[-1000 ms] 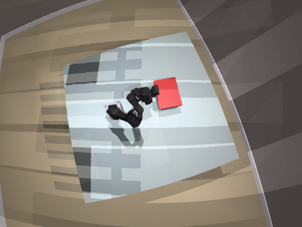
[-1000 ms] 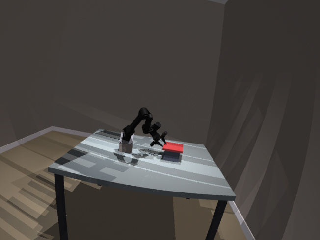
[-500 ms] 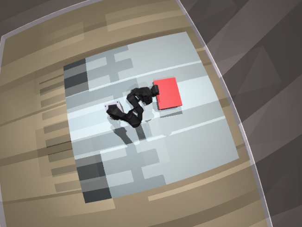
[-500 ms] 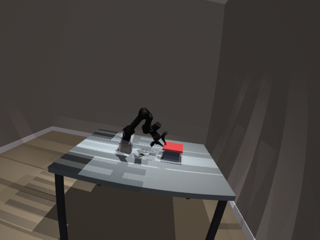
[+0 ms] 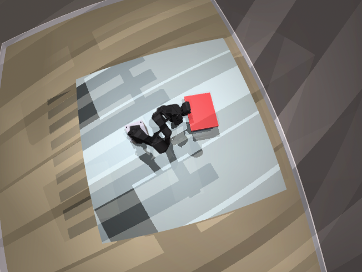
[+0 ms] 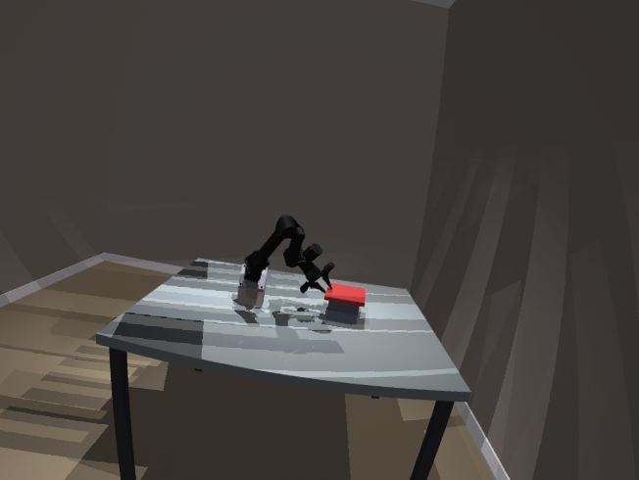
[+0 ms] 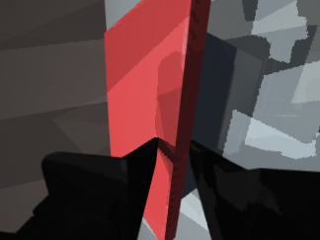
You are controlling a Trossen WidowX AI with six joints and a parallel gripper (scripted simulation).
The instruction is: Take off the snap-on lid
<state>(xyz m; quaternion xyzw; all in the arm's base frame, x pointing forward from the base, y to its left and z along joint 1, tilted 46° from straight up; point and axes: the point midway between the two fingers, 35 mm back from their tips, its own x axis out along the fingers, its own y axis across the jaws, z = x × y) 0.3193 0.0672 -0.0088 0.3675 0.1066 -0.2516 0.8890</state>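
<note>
The red lid is 7 cm ahead of my gripper tip. The rest, counted from my gripper tip: dark storage box: 7 cm ahead, 5 cm below.
</note>
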